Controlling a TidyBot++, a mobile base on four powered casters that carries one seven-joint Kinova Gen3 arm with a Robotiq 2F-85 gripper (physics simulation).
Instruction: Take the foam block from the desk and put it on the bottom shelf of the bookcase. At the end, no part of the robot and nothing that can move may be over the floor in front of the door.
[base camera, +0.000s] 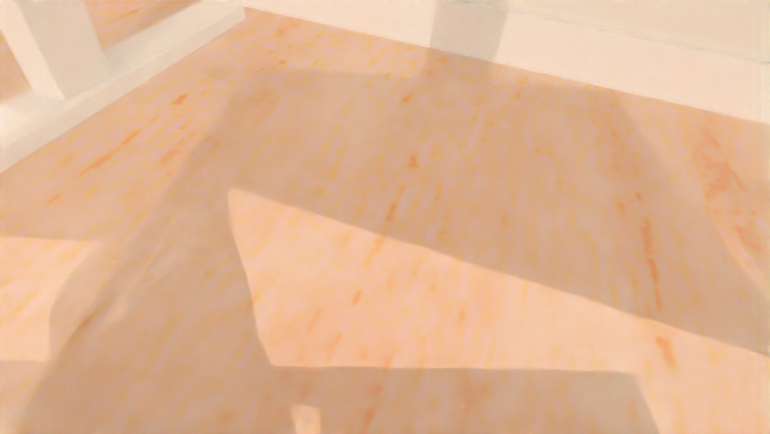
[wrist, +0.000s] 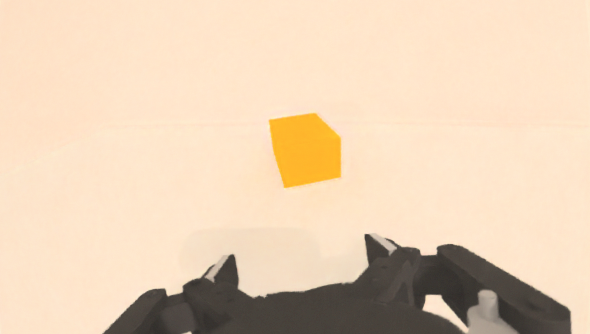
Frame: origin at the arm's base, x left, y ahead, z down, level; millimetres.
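Where they show: gripper, between the fingertips: (wrist: 301, 258).
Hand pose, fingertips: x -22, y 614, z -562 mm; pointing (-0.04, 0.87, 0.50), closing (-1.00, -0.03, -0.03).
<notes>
After its pixels a point has its place.
The foam block (wrist: 307, 152) @(x -44, y 713, z -589 mm) is a yellow-orange block near the middle of the wrist view, resting on the pale desk top (wrist: 125, 200) @(x 157, y 730, z -553 mm). My gripper (wrist: 301, 258) @(x -22, y 614, z -562 mm) is open, with its two fingertips wide apart in the lower part of the wrist view. The block shows beyond the fingertips, apart from them and a little above the gap between them in the picture. A soft grey shadow lies on the desk near the left fingertip. The bookcase and the door do not show in either view.
A pale wall (wrist: 300, 55) @(x -74, y 934, z -660 mm) rises behind the desk top. In the base camera view, a white leg and foot rail (base camera: 177, 43) stand at the upper left on the wood floor (base camera: 409, 312) @(x -54, y 329, z 397 mm), and a pale wall base (base camera: 593, 59) @(x -391, y 806, z 355 mm) runs across the upper right. Broad shadows cross the floor.
</notes>
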